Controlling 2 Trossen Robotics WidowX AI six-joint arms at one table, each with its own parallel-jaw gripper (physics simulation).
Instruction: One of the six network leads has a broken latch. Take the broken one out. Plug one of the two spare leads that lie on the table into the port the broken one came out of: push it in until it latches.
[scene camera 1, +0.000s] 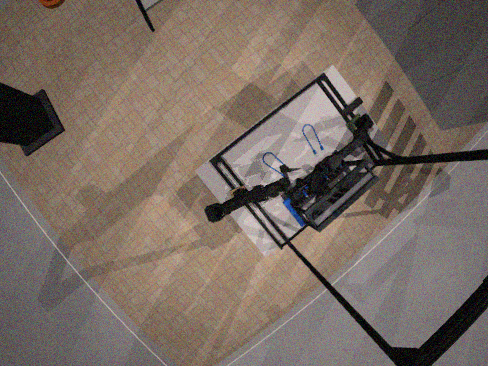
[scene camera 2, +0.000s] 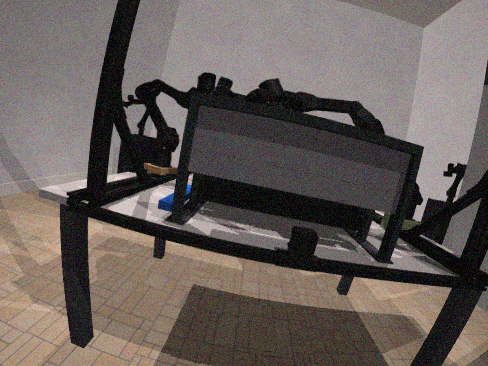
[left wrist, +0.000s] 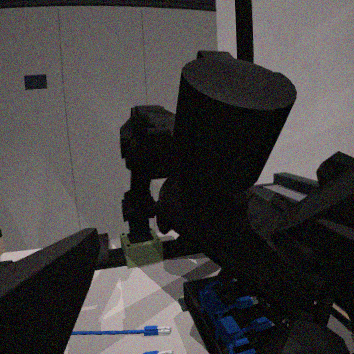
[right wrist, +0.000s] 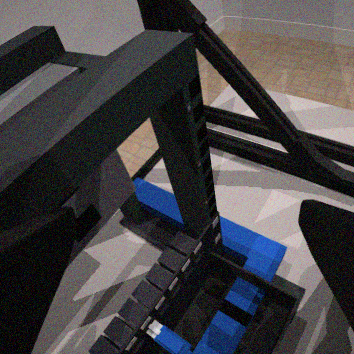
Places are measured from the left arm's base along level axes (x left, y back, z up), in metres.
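Pixels of known places: left gripper, between the fingertips: (scene camera 1: 304, 176) (scene camera 2: 253, 101) (left wrist: 205, 235); right gripper, between the fingertips: (scene camera 1: 307, 198) (right wrist: 188, 215); left arm's base, origin of its link: (scene camera 1: 239, 195) (scene camera 2: 161, 165); right arm's base, origin of its link: (scene camera 1: 359, 123) (left wrist: 139, 236).
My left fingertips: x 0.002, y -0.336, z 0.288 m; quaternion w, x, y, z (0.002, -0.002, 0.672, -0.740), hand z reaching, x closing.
For each thing: its top centre in the pictures, then the offset to it from my left fingertips. "spot": a spot on its surface instead.
- black network rack, centre of its top: (scene camera 2: 303, 124) (scene camera 1: 339, 188) dx -0.152, dy -0.197, dz -0.072 m
- blue lead, centre of its top: (right wrist: 159, 332) dx -0.154, dy -0.058, dz -0.239 m
- spare, a spot on its surface: (scene camera 1: 306, 125) spot: dx +0.267, dy -0.256, dz -0.331 m
The black network rack (scene camera 2: 300, 165) (right wrist: 100, 80) stands on the table. Several blue leads (left wrist: 245, 302) (right wrist: 220, 332) show at its front; a broken latch cannot be made out. One blue lead (right wrist: 172, 342) shows its clear plug tip near the port row; whether it is seated is unclear. Two spare leads lie looped on the table, one spare (scene camera 1: 307, 125) at the upper right and the other spare (scene camera 1: 270, 153) lower left; two of their plugs show in the left wrist view. My left gripper is open, facing the right arm. My right gripper (right wrist: 188, 215) is open above the rack's front.
A long blue block (scene camera 1: 295, 212) (scene camera 2: 172, 200) (right wrist: 255, 245) lies at the rack's end. Both arms cross close together over the rack and hide much of it in scene camera 1. A green bracket (left wrist: 142, 252) is at the right arm's base. Black rails (right wrist: 250, 150) edge the table.
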